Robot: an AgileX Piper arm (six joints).
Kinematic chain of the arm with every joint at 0, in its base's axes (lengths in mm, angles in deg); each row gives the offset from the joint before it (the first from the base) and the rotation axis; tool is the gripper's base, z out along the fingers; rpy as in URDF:
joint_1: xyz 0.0 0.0 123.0 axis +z
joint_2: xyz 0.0 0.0 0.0 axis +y
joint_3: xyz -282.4 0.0 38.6 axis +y
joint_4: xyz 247.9 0.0 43.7 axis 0.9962 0 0.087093
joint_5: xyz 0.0 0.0 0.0 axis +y
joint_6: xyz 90.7 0.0 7.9 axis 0.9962 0 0.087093
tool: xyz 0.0 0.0 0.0 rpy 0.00 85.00 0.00
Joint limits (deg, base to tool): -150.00..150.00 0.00..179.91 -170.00..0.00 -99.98..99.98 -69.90..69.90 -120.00..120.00
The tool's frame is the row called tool.
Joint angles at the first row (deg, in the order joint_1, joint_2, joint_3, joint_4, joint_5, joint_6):
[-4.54, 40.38, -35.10, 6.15, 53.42, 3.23]
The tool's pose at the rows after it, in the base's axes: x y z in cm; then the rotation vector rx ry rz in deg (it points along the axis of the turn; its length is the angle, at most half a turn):
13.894 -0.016 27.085 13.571 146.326 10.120
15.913 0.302 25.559 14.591 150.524 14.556
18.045 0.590 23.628 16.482 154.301 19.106
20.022 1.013 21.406 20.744 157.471 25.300
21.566 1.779 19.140 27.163 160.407 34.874
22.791 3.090 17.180 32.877 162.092 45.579
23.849 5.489 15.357 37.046 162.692 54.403
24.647 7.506 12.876 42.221 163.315 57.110
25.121 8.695 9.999 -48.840 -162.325 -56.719
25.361 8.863 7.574 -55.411 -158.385 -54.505
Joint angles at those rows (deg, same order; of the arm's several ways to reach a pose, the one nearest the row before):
[-4.54, 47.54, -35.11, 8.96, 49.93, 2.29]
[-4.54, 54.42, -35.10, 13.36, 47.87, 0.00]
[-4.54, 62.08, -35.10, 18.25, 45.00, -2.69]
[-4.54, 69.97, -35.10, 25.10, 42.21, -5.62]
[-4.54, 77.61, -35.15, 35.21, 41.52, -9.84]
[-3.34, 84.44, -35.35, 46.36, 42.02, -14.68]
[1.08, 90.71, -35.70, 57.43, 41.05, -18.49]
[5.52, 97.35, -35.80, 66.84, 37.51, -22.02]
[8.14, 104.39, -36.04, 75.00, 35.04, -25.26]
[8.58, 110.00, -36.15, 81.23, 33.59, -27.76]

